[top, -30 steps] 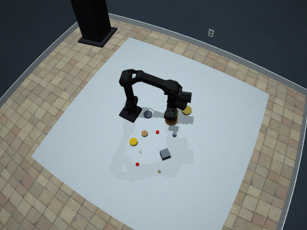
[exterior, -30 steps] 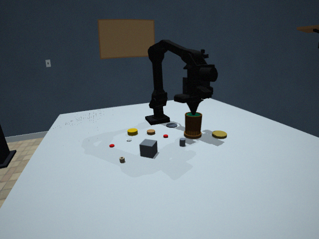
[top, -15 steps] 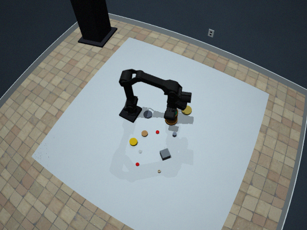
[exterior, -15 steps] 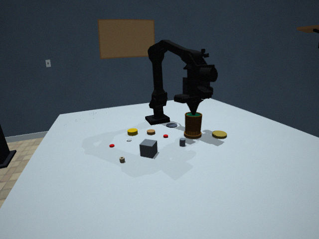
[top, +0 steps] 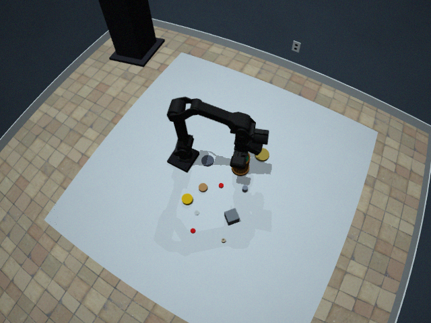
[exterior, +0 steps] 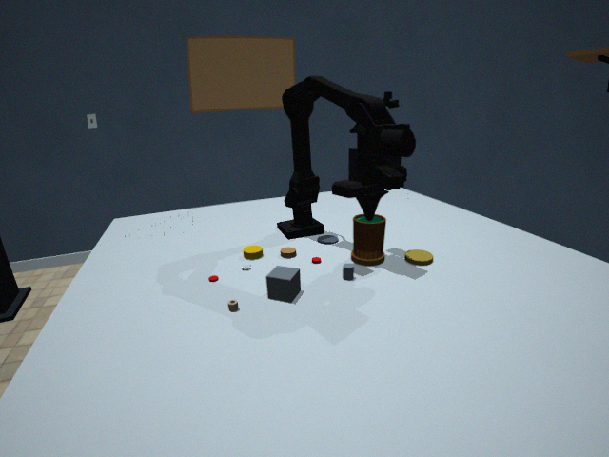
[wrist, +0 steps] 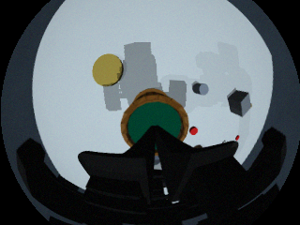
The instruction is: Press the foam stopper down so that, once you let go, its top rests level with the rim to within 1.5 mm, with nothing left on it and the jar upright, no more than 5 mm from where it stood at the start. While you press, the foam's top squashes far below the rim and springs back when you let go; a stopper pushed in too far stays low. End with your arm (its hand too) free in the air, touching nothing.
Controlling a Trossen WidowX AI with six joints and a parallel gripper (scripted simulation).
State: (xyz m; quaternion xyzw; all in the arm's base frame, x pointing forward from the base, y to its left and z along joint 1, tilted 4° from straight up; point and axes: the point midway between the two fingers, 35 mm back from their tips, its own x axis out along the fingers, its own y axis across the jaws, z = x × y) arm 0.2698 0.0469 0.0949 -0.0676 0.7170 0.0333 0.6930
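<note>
The green foam stopper is 5 cm below my hand. From my hand the other things lie so: small grey cylinder 6 cm ahead, 10 cm to the right, 12 cm below; then red button 5 cm behind, 12 cm to the right, 13 cm below; then olive disc 7 cm ahead, 10 cm to the left, 12 cm below.
</note>
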